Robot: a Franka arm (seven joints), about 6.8 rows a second.
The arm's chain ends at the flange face. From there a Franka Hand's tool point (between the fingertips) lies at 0.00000 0.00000 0.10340 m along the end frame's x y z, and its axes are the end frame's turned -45 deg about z.
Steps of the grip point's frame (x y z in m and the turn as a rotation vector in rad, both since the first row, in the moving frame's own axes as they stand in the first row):
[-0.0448 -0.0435 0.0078 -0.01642 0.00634 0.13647]
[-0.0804 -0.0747 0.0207 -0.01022 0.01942 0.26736]
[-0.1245 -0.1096 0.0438 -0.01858 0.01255 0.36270]
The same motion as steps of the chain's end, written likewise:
[-0.0640 0.0001 0.0078 -0.00713 0.01609 0.13647]
[-0.1119 0.0044 0.0207 0.00651 0.02096 0.26736]
[-0.1677 0.0097 0.0438 -0.00426 0.02201 0.36270]

